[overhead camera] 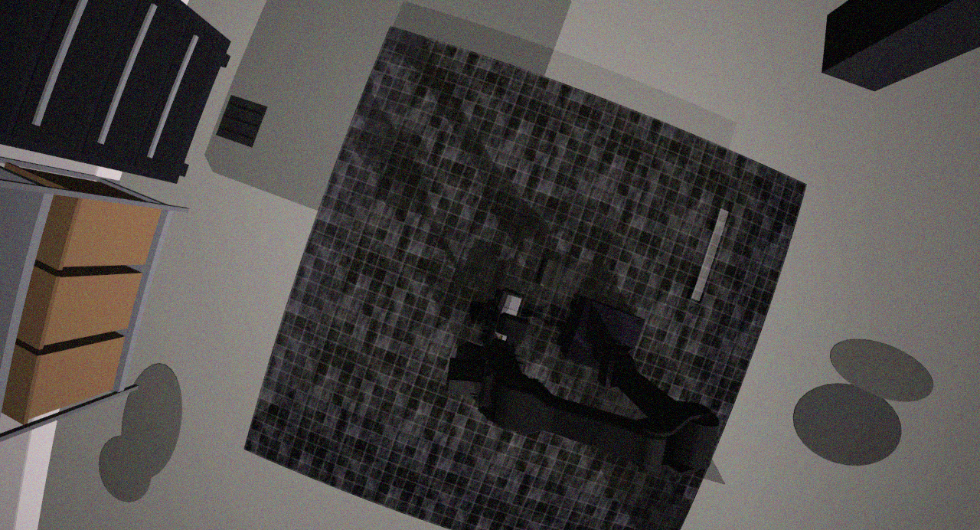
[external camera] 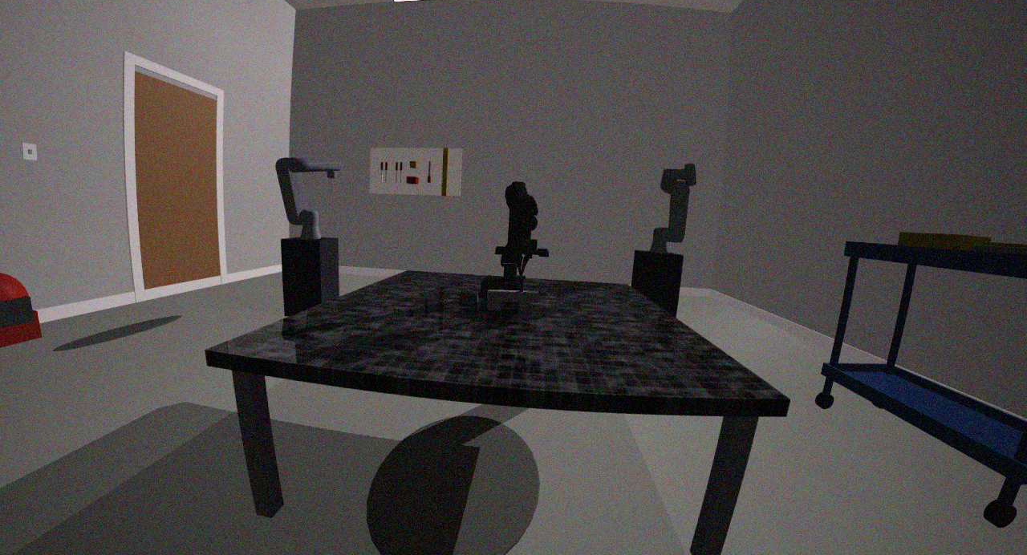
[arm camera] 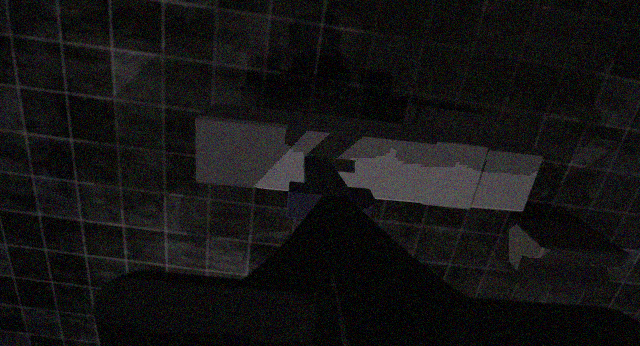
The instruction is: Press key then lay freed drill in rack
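My gripper tip is 80 mm above the drill, 50 mm to the left of it and 10 mm past it. From my gripper tip the other things lie so: dark grey block 90 mm below, 30 mm to the right, 10 mm behind.
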